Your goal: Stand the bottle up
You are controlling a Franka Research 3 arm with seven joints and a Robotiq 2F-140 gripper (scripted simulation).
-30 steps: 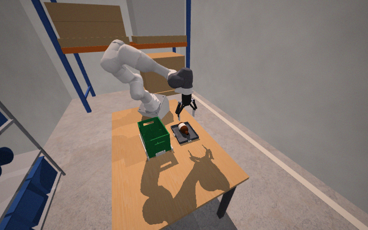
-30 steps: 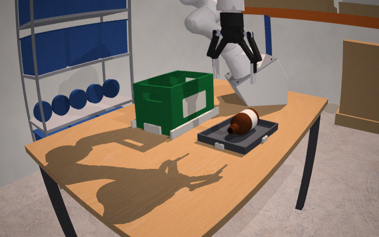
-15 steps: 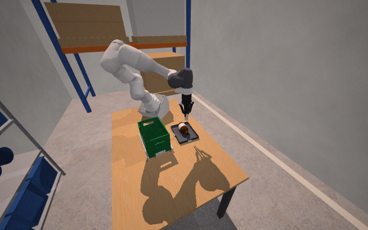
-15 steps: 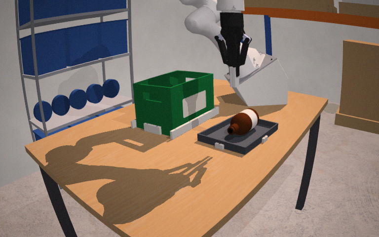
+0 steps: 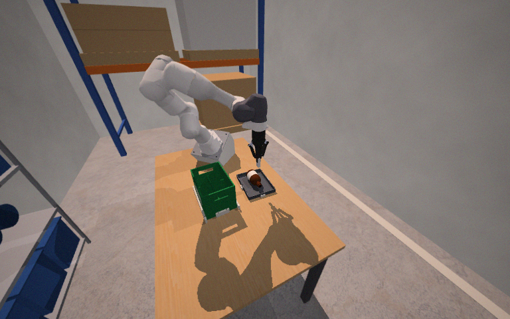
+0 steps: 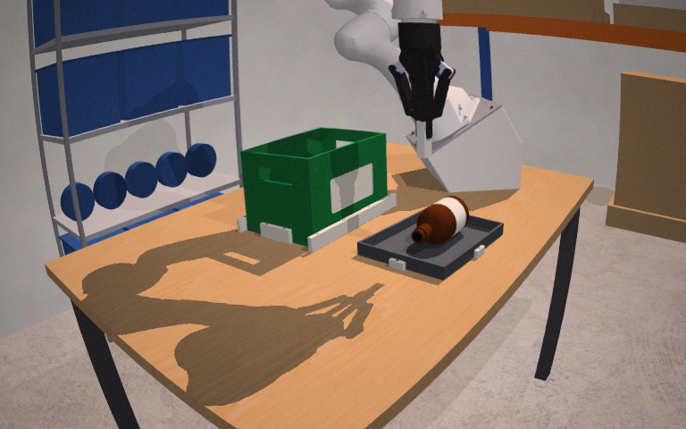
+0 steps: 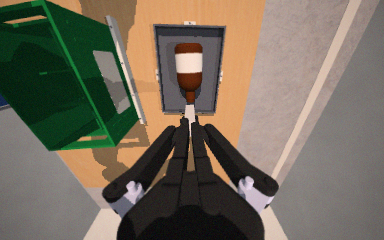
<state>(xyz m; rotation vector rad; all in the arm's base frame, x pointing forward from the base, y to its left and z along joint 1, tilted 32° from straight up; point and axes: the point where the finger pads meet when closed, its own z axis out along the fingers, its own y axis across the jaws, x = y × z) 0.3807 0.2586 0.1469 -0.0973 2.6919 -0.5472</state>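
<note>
Right now my hand is 50 mm past the brown bottle and 180 mm above it. The rest, counted from my hand: dark tray (50 mm behind, 200 mm below); then green crate (40 mm behind, 290 mm to the right, 130 mm below).
</note>
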